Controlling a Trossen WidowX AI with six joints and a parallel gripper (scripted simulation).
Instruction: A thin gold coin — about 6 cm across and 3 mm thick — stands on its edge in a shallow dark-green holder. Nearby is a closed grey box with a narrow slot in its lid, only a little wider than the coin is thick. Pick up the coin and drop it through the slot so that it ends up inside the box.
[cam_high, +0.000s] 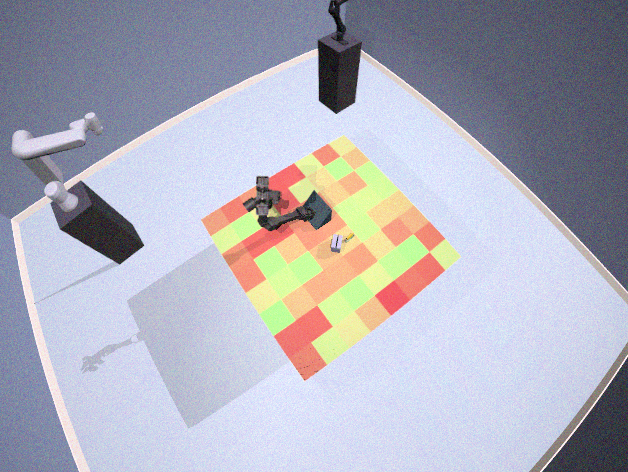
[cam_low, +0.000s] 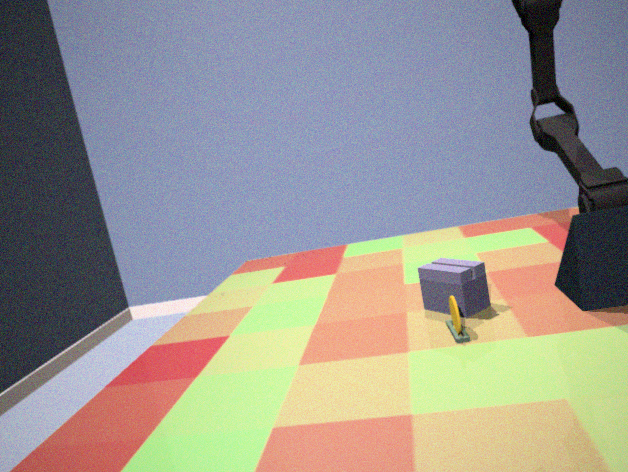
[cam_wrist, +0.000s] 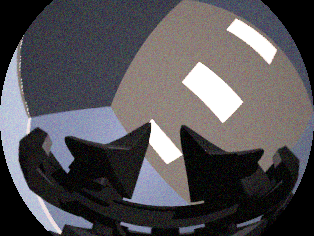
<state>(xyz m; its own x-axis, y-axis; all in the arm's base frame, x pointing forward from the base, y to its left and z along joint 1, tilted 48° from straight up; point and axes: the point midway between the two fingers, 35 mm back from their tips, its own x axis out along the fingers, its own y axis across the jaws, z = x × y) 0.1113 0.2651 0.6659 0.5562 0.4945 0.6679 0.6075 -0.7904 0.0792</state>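
The gold coin lies 690 mm below my gripper tip, 410 mm to the left of it and 220 mm ahead of it.
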